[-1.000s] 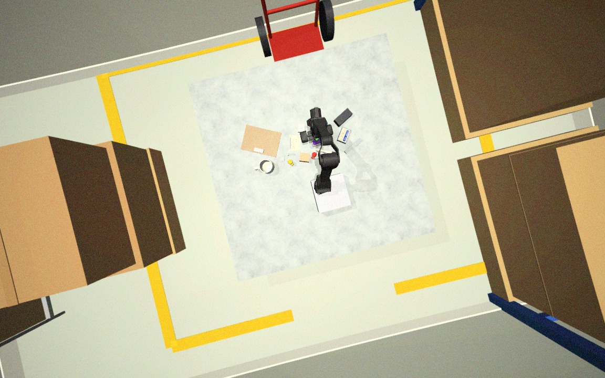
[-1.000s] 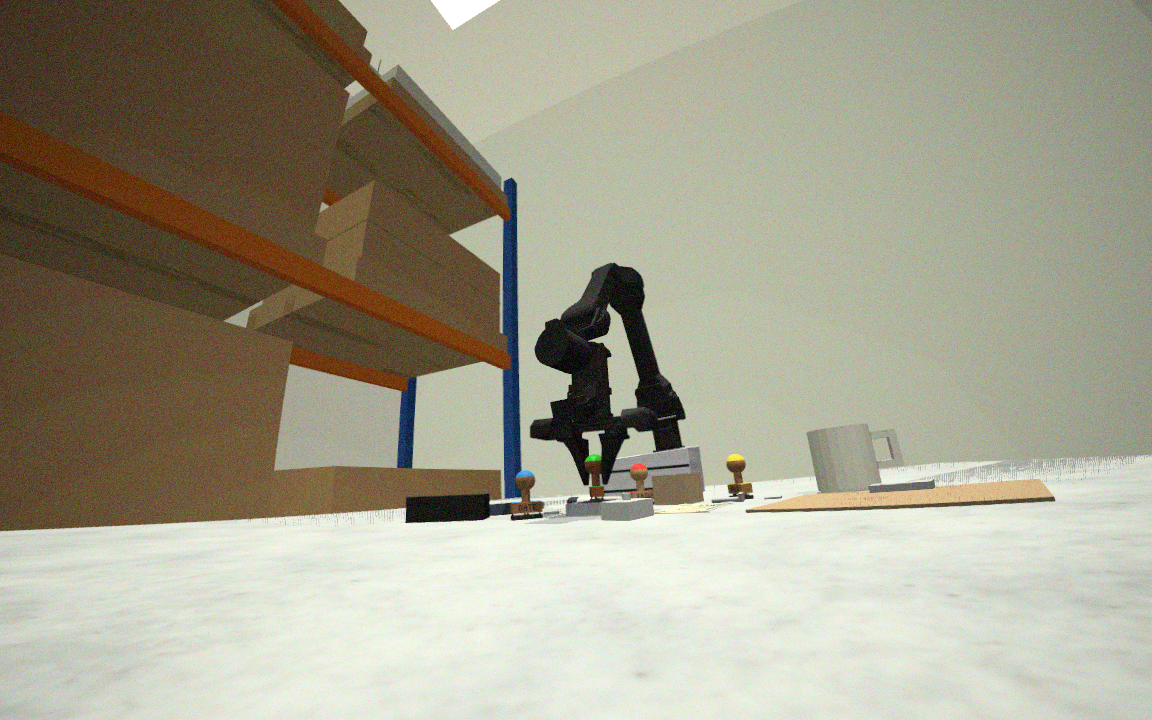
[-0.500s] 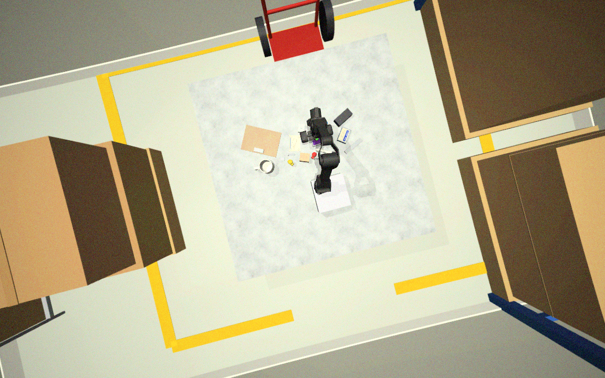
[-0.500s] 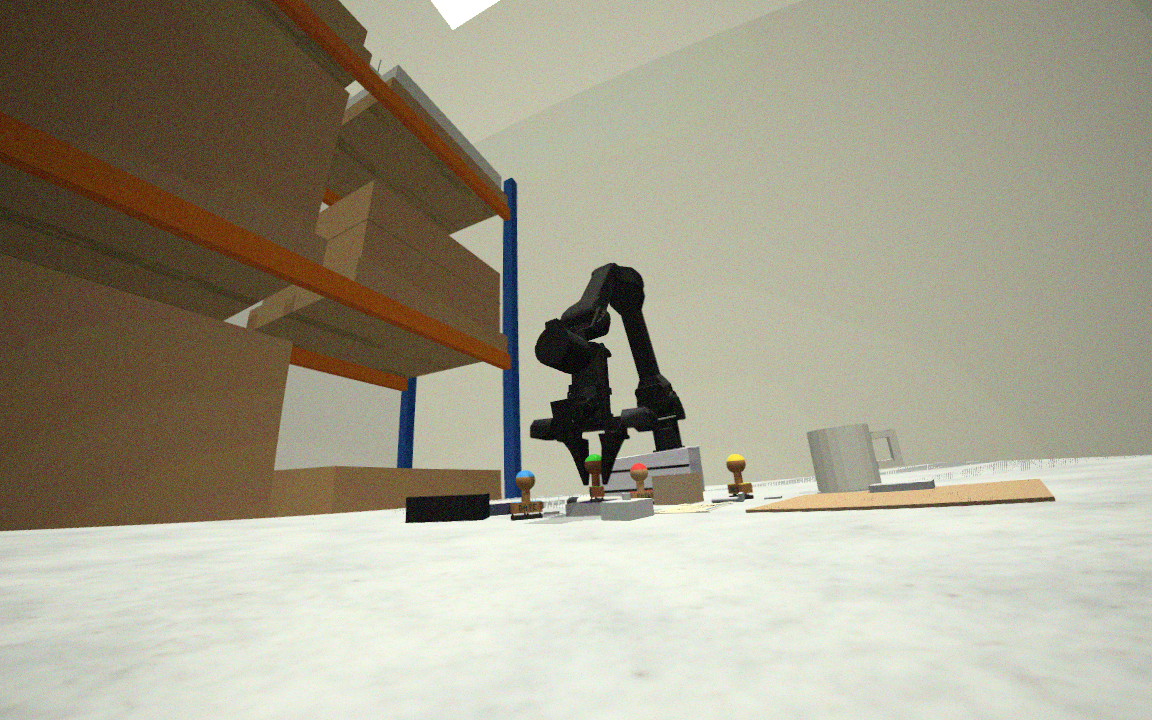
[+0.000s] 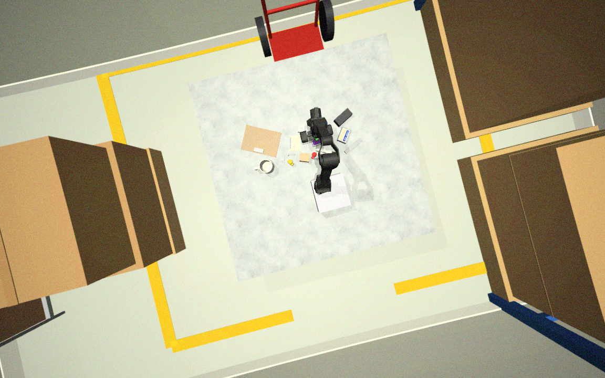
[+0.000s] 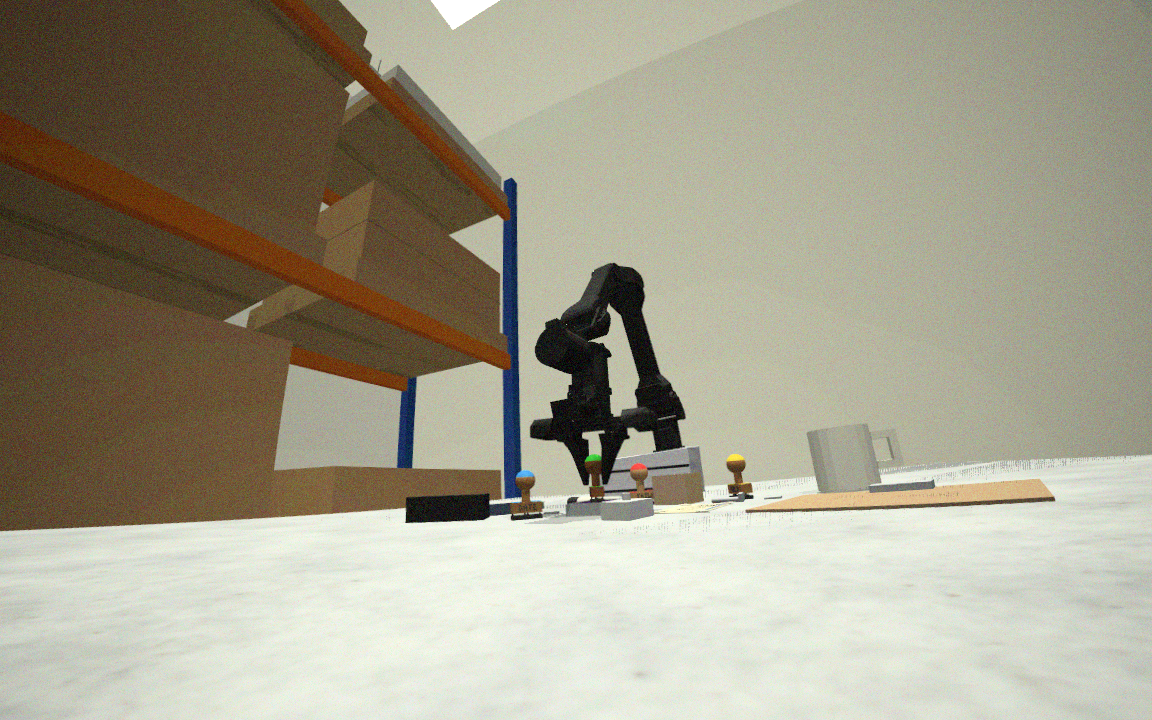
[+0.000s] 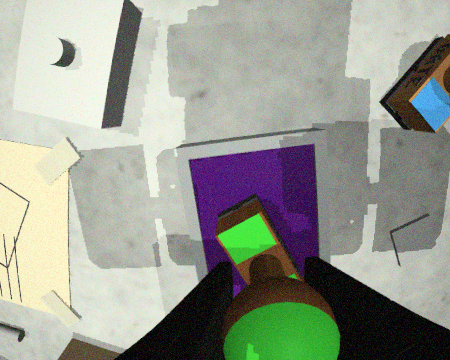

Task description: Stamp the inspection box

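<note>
Right now the green-knobbed stamp is right at my gripper tip. Round my gripper tip: blue-knobbed stamp 8 cm to the right, 5 cm ahead, 2 cm below; red-knobbed stamp 10 cm behind, 5 cm to the left, 2 cm below; purple ink pad 3 cm below.
</note>
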